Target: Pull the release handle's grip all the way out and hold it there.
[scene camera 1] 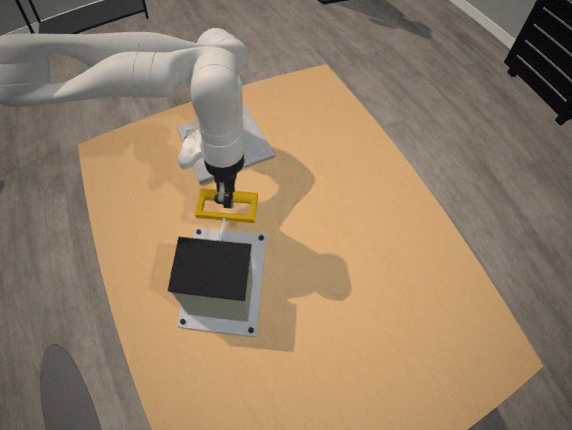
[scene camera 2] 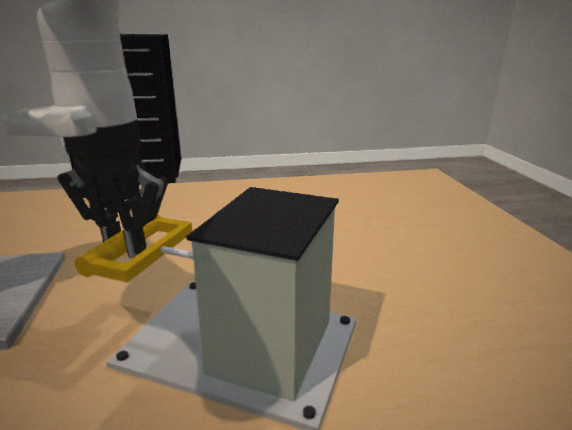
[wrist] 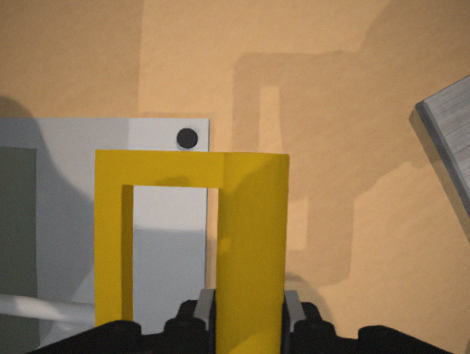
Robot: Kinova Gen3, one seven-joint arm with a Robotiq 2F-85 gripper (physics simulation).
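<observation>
The release handle's yellow grip is a rectangular frame with a thick outer bar. My gripper points down and is shut on that outer bar, one finger inside the frame and one outside. A pale rod runs from the frame's inner bar to the grey-green box with a black top. A stretch of rod shows between grip and box. The grip is level, above the table. The rod's entry into the box is hidden.
The box stands on a light grey base plate with black bolts at its corners. A grey slab lies on the table beyond the grip, partly under the arm. A black cabinet stands off the table.
</observation>
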